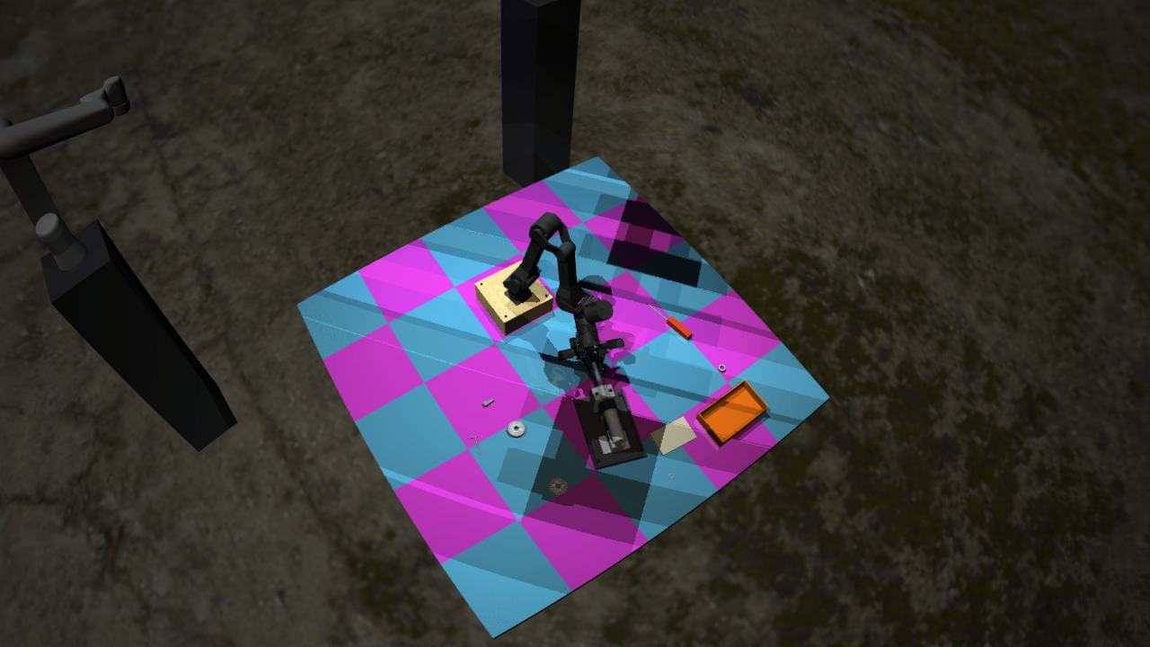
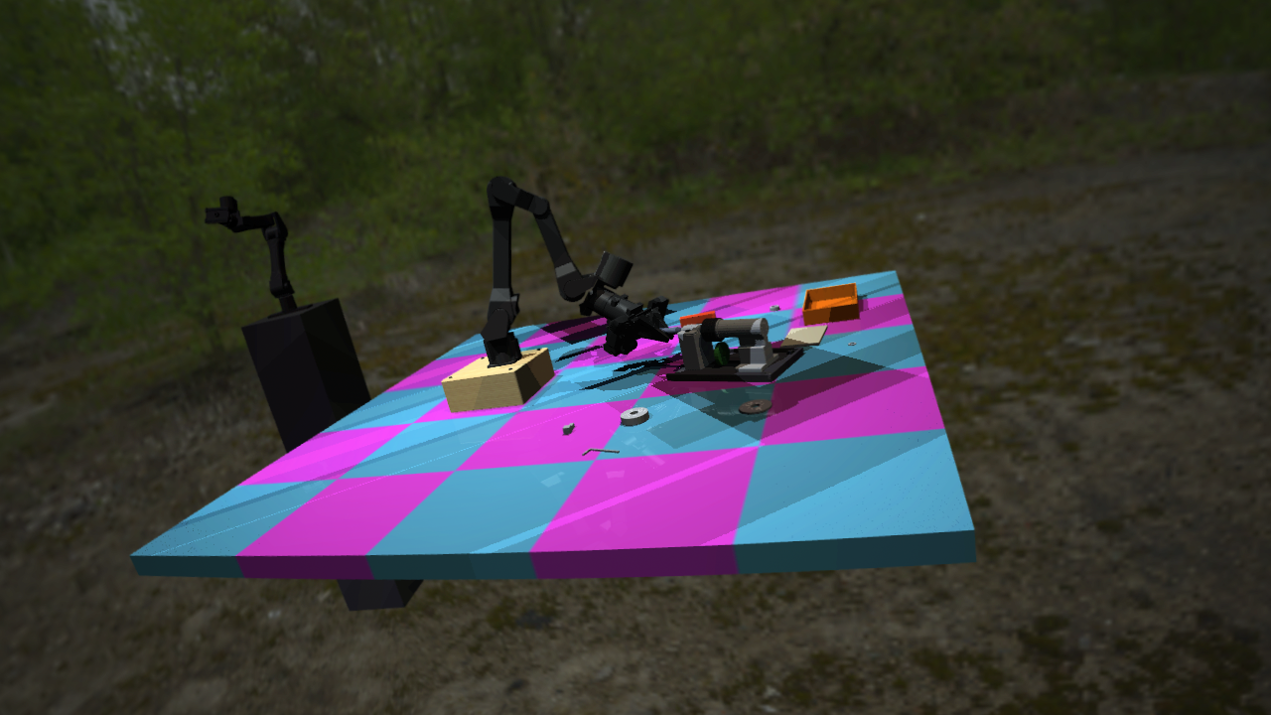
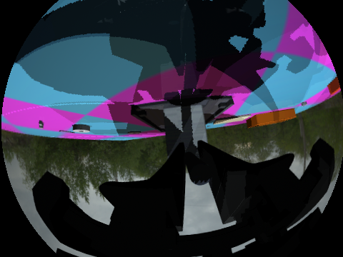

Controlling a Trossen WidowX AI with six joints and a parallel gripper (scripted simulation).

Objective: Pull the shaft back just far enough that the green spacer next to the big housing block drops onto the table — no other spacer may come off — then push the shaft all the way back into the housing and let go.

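The thin shaft lies 50 mm ahead of my gripper tip, 30 mm to the right of it and 20 mm above it. Round my gripper tip: small bolt (270 mm to the right, 170 mm behind, 60 mm below); card (270 mm ahead, 60 mm to the left, 60 mm below); green spacer (100 mm ahead, 50 mm to the right, 30 mm below).
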